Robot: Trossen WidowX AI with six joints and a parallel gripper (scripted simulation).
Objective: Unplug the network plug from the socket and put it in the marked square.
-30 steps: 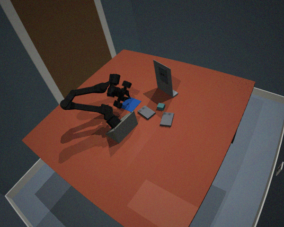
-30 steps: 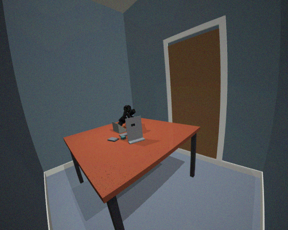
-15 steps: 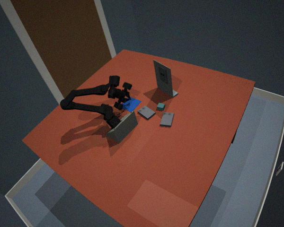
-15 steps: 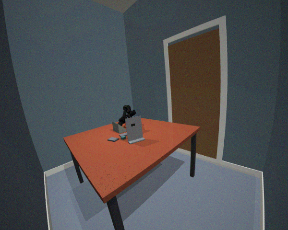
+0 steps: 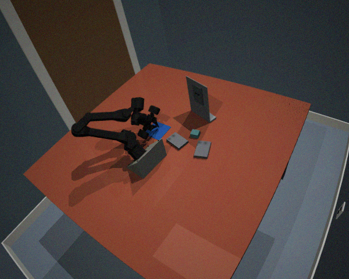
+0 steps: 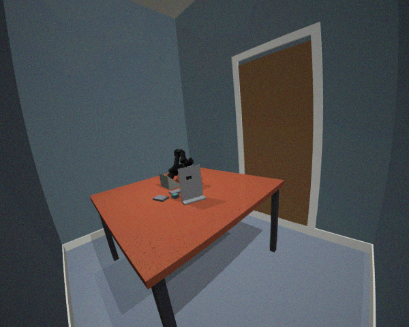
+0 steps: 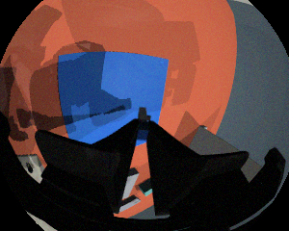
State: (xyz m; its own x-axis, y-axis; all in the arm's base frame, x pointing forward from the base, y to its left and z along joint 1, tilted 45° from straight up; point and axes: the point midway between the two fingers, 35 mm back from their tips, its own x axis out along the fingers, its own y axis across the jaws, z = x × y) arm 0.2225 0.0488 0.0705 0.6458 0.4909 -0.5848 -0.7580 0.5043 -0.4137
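Right now my gripper tip is 3 cm above the blue marked square and 1 cm past it. Round my gripper tip: network plug: right at my gripper tip; then grey upright panel: 21 cm ahead, 18 cm to the right, 8 cm above.
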